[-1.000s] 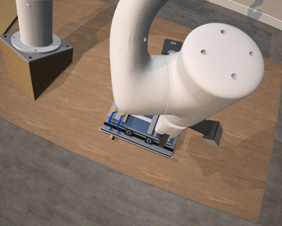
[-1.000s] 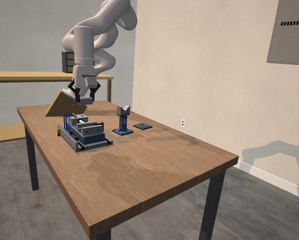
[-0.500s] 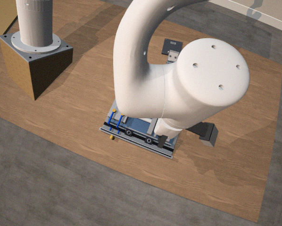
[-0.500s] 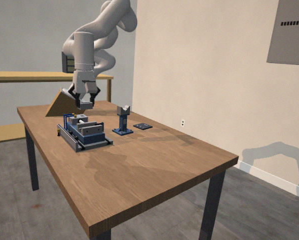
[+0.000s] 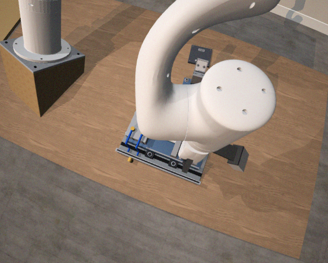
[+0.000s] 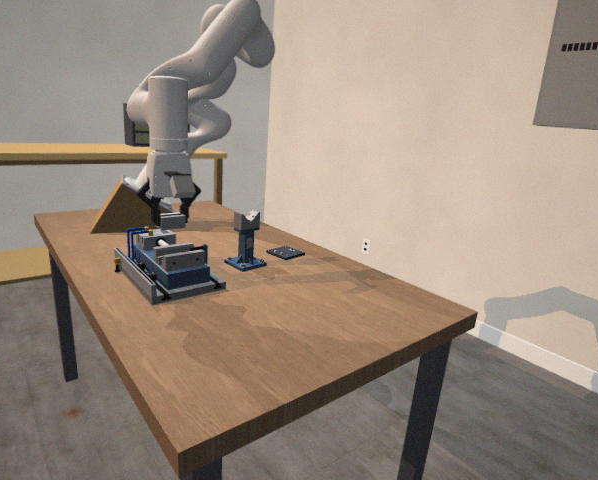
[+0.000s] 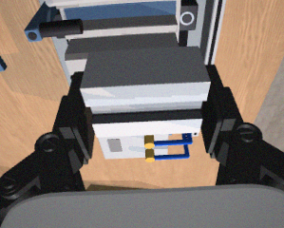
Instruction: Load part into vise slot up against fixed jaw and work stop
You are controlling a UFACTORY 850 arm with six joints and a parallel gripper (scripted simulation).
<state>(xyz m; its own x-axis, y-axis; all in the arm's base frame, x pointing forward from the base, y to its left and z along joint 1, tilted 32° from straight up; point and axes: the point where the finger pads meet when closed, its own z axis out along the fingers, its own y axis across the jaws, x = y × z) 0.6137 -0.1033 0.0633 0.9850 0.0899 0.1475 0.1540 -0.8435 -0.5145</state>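
Now: hand 30 mm short of the fixed jaw, 20 mm to the right of it and 100 mm above it. The rest, counted from my hand: work stop 10 mm behind, 70 mm to the left, 90 mm below; then part right at my hand; then moving jaw 30 mm behind, 10 mm to the left, 100 mm below.
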